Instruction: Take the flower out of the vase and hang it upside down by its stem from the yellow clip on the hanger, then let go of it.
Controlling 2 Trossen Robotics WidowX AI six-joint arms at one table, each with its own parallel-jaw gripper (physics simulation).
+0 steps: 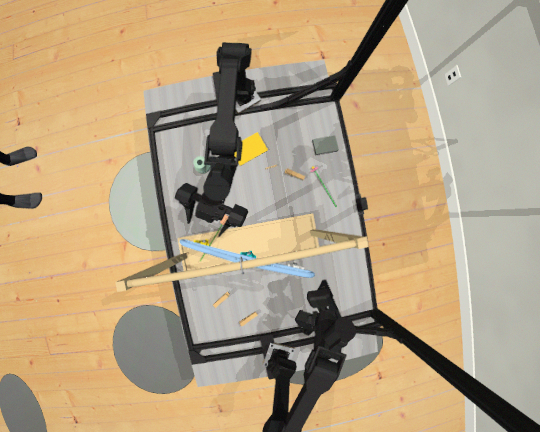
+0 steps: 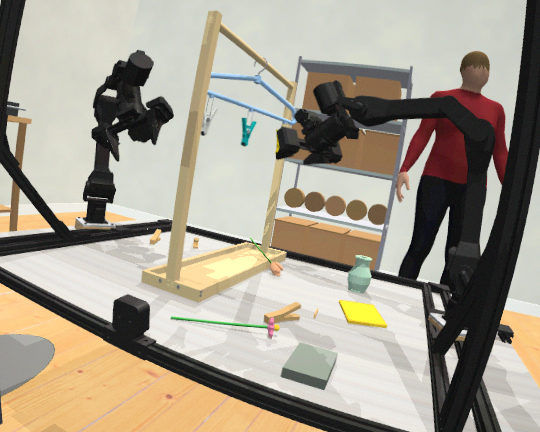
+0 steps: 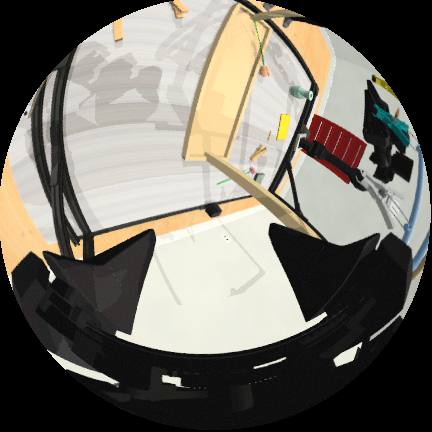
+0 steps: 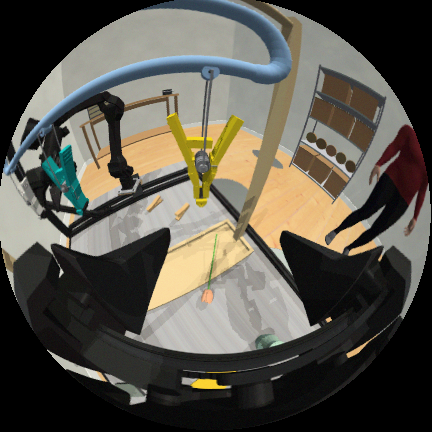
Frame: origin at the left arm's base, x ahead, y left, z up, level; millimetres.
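Seen in the pictures: left gripper, fingertip midpoint: [image 2: 135, 152] [image 3: 212, 231] [image 4: 51, 214]; right gripper, fingertip midpoint: [image 1: 203, 229] [image 2: 290, 160] [image 4: 227, 235]; left arm's base, origin of the base link: [image 1: 279, 357] [image 2: 95, 221] [image 4: 128, 184]; right arm's base, origin of the base link: [image 1: 242, 95] [image 3: 300, 142].
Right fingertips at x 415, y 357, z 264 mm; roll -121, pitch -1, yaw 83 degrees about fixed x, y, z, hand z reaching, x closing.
Offsets run from my right fingertips to a thing's top centre. "spot": to the spot under its first point.
The orange flower {240 mm down, 39 mm back, 4 mm left} [image 1: 224, 219] [image 2: 275, 268] [image 3: 264, 71] [image 4: 207, 296] lies low, its head by the wooden base's rim and its green stem reaching over the base. The green vase {208 mm down, 201 mm ahead, 117 mm left} [image 1: 201, 169] [image 2: 359, 277] [image 3: 298, 92] [image 4: 267, 341] stands upright apart from it. The yellow clip {spot: 59 mm up, 30 mm back, 16 mm right} [image 1: 202, 243] [image 4: 230, 132] hangs from the blue hanger {190 mm up, 26 mm back, 134 mm right} [image 1: 287, 271] [image 2: 277, 94] [image 4: 150, 64] with no flower in it. My right gripper [image 1: 205, 227] [image 4: 227, 235] is open and empty, high up near this clip. My left gripper [image 2: 136, 151] [image 3: 212, 231] is open and empty, beyond the hanger's other end.
The wooden stand's base [image 2: 195, 295] [image 4: 162, 290] lies below the hanger. Teal {spot: 49 mm up, 19 mm back, 140 mm right} [image 2: 247, 131] and white {spot: 48 mm up, 21 mm back, 253 mm right} [image 2: 207, 122] clips hang beside the yellow one. A pink flower {spot: 275 mm down, 316 mm ahead, 291 mm right} [image 2: 271, 327], clothespins, a yellow square {spot: 291 mm down, 319 mm ahead, 32 mm right} [image 2: 362, 313] and a grey block {282 mm down, 413 mm ahead, 299 mm right} [image 2: 310, 365] lie on the table.
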